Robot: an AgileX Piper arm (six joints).
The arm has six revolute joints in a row. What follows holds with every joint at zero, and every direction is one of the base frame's. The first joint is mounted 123 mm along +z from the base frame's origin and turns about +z. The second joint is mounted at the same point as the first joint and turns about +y. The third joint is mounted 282.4 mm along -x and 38.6 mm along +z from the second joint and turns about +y. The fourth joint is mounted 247.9 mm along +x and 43.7 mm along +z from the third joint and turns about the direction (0.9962, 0, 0.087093). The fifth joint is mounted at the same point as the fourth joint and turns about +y. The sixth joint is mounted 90.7 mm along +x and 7.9 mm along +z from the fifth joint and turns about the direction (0.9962, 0, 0.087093). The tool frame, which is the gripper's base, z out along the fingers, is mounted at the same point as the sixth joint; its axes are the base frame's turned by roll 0, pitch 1.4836 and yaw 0 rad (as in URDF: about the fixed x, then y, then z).
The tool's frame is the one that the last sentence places.
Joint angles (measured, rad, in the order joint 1, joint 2, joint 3, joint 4, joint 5, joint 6), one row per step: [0.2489 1.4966 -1.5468 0.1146 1.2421 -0.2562]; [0.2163 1.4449 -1.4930 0.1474 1.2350 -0.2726]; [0.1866 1.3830 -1.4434 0.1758 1.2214 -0.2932]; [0.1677 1.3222 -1.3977 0.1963 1.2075 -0.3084]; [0.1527 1.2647 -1.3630 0.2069 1.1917 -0.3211]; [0.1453 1.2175 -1.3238 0.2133 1.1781 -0.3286]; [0.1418 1.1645 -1.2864 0.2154 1.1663 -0.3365]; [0.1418 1.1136 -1.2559 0.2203 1.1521 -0.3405]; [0.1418 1.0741 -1.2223 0.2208 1.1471 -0.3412]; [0.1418 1.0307 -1.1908 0.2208 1.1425 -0.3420]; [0.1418 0.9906 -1.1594 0.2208 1.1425 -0.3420]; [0.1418 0.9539 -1.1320 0.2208 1.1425 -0.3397]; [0.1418 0.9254 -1.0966 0.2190 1.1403 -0.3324]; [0.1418 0.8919 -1.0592 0.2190 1.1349 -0.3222]
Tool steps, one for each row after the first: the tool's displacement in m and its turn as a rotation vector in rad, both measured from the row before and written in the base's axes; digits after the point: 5 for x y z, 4 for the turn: [-0.01192 -0.00991 0.00058 0.0262 -0.0010 -0.0146]; [-0.01438 -0.00908 0.00412 0.0243 -0.0245 -0.0099]; [-0.01481 -0.00608 0.00386 0.0186 -0.0286 -0.0053]; [-0.01385 -0.00525 0.00522 0.0109 -0.0394 -0.0057]; [-0.01167 -0.00309 0.00051 0.0061 -0.0221 -0.0028]; [-0.01345 -0.00265 0.00155 0.0023 -0.0287 0.0008]; [-0.01285 -0.00154 0.00259 0.0080 -0.0343 0.0012]; [-0.01020 -0.00146 -0.00175 0.0019 -0.0108 -0.0004]; [-0.01117 -0.00163 -0.00086 0.0021 -0.0164 -0.0004]; [-0.01044 -0.00149 -0.00215 0.0012 -0.0086 0.0000]; [-0.00943 -0.00135 -0.00193 0.0027 -0.0085 -0.0017]; [-0.00677 -0.00113 -0.00580 0.0021 0.0066 -0.0064]; [-0.00773 -0.00115 -0.00564 0.0066 0.0016 -0.0088]
